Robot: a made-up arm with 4 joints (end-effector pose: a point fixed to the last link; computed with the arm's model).
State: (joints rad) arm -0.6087 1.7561 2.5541 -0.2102
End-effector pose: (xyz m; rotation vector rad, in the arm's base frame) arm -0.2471 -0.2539 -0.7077 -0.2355 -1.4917 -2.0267
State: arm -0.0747 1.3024 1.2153 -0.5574
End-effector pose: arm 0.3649 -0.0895 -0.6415 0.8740 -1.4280 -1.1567
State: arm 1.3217 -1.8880 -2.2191 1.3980
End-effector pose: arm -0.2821 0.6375 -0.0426 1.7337 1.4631 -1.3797
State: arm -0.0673 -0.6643 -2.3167 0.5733
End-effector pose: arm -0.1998 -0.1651 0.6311 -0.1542 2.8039 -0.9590
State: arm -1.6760 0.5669 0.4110 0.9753
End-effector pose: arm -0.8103 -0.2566 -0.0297 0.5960 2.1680 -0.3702
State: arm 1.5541 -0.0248 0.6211 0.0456
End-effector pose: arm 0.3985 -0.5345 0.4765 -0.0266 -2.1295 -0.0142
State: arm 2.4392 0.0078 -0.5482 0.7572
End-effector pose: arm 0.4251 -0.5270 0.4125 -0.0024 -1.1338 0.0079
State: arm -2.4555 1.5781 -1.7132 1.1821
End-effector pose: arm -0.2063 -0.1457 0.9708 -1.5865 -0.7254 -0.3546
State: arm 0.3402 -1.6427 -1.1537 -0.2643
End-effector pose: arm -0.3558 0.0179 0.4335 -1.3555 0.4187 -0.9571
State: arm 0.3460 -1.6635 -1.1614 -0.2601
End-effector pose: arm -0.3591 0.0324 0.4312 -1.3642 0.4198 -0.9815
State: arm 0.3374 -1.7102 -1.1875 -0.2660
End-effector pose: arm -0.3598 0.0686 0.4321 -1.3979 0.4329 -1.0181
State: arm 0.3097 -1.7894 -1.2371 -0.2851
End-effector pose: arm -0.3552 0.1320 0.4334 -1.4640 0.4591 -1.0693
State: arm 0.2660 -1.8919 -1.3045 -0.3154
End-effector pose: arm -0.3432 0.2138 0.4286 -1.5559 0.4904 -1.1286
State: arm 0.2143 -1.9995 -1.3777 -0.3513
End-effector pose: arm -0.3257 0.2974 0.4137 -1.6581 0.5171 -1.1846
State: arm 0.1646 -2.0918 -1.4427 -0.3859
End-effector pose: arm -0.3079 0.3659 0.3927 -1.7513 0.5341 -1.2258
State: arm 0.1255 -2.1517 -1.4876 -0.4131
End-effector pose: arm -0.2946 0.4087 0.3757 -1.8183 0.5433 -1.2440
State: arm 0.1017 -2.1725 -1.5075 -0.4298
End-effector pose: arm -0.2872 0.4244 0.3709 -1.8506 0.5496 -1.2383
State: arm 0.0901 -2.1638 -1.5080 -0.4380
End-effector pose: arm -0.2842 0.4209 0.3773 -1.8557 0.5554 -1.2159
